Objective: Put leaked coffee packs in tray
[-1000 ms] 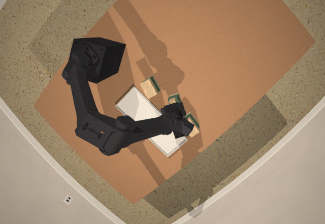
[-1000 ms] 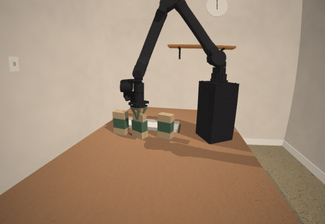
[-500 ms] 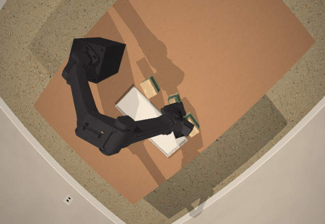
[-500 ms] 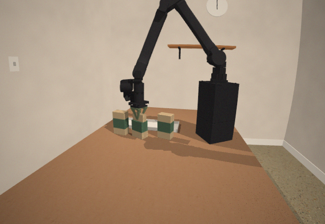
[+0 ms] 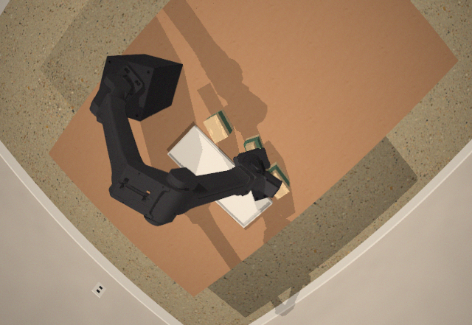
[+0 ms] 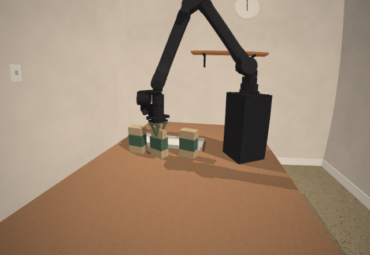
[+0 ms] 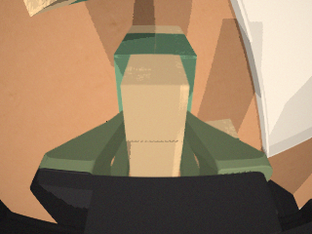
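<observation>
Right now my hand is 180 mm to the left of the white tray and 110 mm above it.
</observation>
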